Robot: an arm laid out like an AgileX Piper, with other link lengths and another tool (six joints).
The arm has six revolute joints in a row. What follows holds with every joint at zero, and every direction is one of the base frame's. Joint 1 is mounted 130.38 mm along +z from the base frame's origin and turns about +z. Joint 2 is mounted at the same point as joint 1 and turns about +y. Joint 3 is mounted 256.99 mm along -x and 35.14 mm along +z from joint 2 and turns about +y. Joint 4 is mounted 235.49 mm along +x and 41.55 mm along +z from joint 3 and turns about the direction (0.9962, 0, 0.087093). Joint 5 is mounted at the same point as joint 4 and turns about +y. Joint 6 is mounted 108.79 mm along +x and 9.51 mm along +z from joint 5 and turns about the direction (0.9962, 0, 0.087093). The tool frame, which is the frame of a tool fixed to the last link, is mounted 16.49 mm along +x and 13 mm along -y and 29.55 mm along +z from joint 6; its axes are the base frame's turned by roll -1.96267, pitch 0.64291 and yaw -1.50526 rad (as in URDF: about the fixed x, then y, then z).
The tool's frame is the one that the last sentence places.
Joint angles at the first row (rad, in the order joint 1, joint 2, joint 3, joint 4, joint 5, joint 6):
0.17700, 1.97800, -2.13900, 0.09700, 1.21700, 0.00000
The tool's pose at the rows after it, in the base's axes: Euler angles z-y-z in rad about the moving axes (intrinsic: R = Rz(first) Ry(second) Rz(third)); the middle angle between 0 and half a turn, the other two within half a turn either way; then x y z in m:
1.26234 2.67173 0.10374 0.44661 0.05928 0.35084
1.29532 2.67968 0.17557 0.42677 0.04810 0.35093
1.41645 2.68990 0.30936 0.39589 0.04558 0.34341
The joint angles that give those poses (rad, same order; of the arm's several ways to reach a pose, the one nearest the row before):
0.13101, 1.95501, -2.13902, 0.12400, 1.21801, 0.01300
0.11299, 1.86501, -2.01601, 0.12100, 1.21600, 0.02798
0.11299, 1.74299, -1.83498, 0.13000, 1.21599, 0.02900

